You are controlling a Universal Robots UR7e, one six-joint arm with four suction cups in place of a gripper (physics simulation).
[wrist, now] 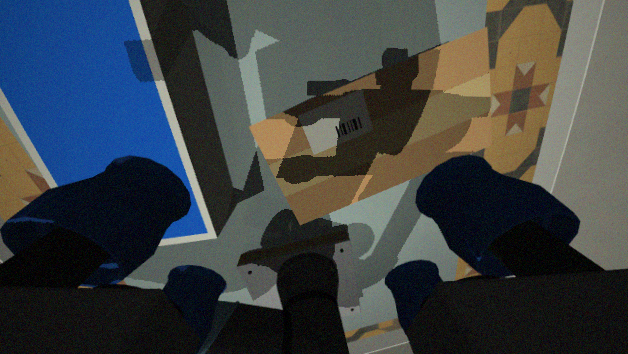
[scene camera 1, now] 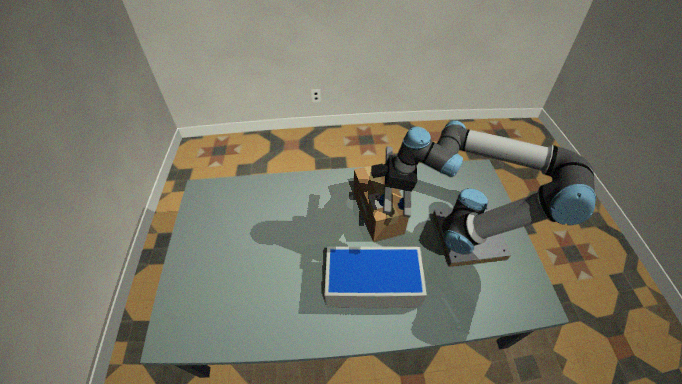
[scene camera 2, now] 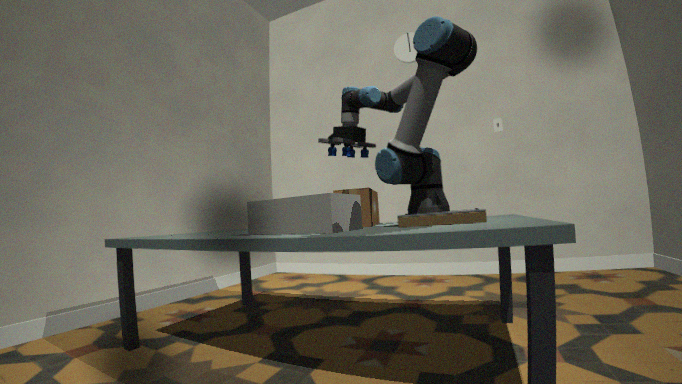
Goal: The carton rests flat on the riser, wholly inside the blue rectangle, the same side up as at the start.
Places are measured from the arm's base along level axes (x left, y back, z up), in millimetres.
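Pixels of known places: hand, its tool point: (wrist: 306,244) (scene camera 1: 393,188) (scene camera 2: 348,156); arm's base, origin of its link: (wrist: 307,276) (scene camera 2: 428,212).
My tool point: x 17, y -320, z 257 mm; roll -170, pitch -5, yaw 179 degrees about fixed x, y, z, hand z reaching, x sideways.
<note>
For each thing: its top centre in the pictures, then the offset to it from my tool point.
- brown carton, centre of its top: (wrist: 384,136) (scene camera 1: 380,189) (scene camera 2: 357,191) dx -111, dy -39, dz -140 mm
- white-grey riser, centre of its top: (wrist: 100,134) (scene camera 2: 302,198) (scene camera 1: 374,270) dx +251, dy -45, dz -177 mm
- blue rectangle, centre of its top: (wrist: 100,134) (scene camera 1: 374,270) dx +251, dy -45, dz -177 mm
The brown carton (scene camera 1: 391,229) (scene camera 2: 370,205) (wrist: 325,190) stands flat on the table behind the riser, apart from it and turned at an angle to it. A white label with a barcode shows on its top in the wrist view. The white-grey riser (scene camera 1: 375,301) (scene camera 2: 290,215) (wrist: 176,125) bears the blue rectangle (scene camera 1: 375,270) (wrist: 85,90) on its top, with no carton on it. My gripper (scene camera 1: 392,202) (scene camera 2: 348,151) (wrist: 303,235) is open, its blue cups pointing down. It hangs well above the carton's height and touches nothing. In scene camera 1 it partly hides the carton.
The arm's base plate (scene camera 1: 482,253) (scene camera 2: 442,218) (wrist: 352,280) is on the table to the right of the carton and riser in scene camera 1. The table (scene camera 1: 235,310) (scene camera 2: 450,240) bears shadows of the arm. Walls stand behind and beside it.
</note>
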